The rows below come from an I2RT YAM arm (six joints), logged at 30 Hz.
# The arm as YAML. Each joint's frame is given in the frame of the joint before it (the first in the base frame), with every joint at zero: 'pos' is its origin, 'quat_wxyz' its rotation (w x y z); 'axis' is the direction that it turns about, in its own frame. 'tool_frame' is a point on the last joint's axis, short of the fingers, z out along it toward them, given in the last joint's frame.
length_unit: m
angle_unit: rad
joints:
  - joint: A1
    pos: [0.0, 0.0, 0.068]
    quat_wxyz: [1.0, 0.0, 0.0, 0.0]
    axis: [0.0, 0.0, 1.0]
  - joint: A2
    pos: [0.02, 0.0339, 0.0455]
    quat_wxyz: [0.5, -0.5, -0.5, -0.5]
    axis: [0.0, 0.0, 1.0]
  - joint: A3
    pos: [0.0, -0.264, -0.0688]
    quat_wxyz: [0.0, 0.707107, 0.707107, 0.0]
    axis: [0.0, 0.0, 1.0]
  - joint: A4
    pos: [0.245, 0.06, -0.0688]
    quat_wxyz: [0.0, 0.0, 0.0, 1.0]
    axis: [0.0, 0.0, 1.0]
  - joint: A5
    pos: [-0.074, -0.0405, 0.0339]
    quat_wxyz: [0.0, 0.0, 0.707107, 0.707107]
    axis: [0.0, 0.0, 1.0]
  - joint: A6
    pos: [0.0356, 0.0, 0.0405]
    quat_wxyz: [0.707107, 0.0, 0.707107, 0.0]
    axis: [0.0, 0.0, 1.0]
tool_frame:
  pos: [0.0, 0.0, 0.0]
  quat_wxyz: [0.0, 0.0, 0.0, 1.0]
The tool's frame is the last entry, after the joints.
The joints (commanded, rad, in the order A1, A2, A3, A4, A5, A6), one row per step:
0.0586, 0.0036, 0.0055, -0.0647, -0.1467, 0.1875
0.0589, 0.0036, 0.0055, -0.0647, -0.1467, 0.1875
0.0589, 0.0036, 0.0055, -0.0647, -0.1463, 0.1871
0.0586, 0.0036, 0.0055, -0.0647, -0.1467, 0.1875
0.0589, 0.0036, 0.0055, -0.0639, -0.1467, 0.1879
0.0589, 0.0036, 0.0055, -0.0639, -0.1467, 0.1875
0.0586, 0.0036, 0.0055, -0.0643, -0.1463, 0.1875
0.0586, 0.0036, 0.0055, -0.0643, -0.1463, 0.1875
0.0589, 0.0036, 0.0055, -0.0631, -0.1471, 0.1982
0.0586, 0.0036, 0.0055, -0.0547, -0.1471, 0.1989
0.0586, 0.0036, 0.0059, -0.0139, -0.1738, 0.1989
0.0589, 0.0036, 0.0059, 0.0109, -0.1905, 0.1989
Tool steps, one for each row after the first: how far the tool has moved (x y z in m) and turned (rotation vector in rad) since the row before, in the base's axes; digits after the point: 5 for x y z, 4 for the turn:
0.00000, 0.00003, 0.00000, 0.0000, 0.0000, 0.0003
0.00000, -0.00001, 0.00000, -0.0004, -0.0001, -0.0004
0.00000, -0.00002, 0.00000, 0.0004, 0.0001, 0.0001
0.00000, 0.00003, 0.00009, 0.0004, -0.0007, 0.0003
0.00000, 0.00000, 0.00000, -0.0004, -0.0001, 0.0000
0.00000, -0.00005, -0.00004, 0.0000, 0.0004, -0.0007
0.00000, 0.00000, 0.00000, 0.0000, 0.0000, 0.0000
0.00000, 0.00006, 0.00013, 0.0106, 0.0010, 0.0004
0.00006, -0.00003, 0.00092, 0.0012, -0.0082, -0.0003
-0.00009, 0.00093, 0.00460, 0.0033, -0.0411, 0.0267
-0.00015, 0.00061, 0.00270, 0.0014, -0.0248, 0.0170

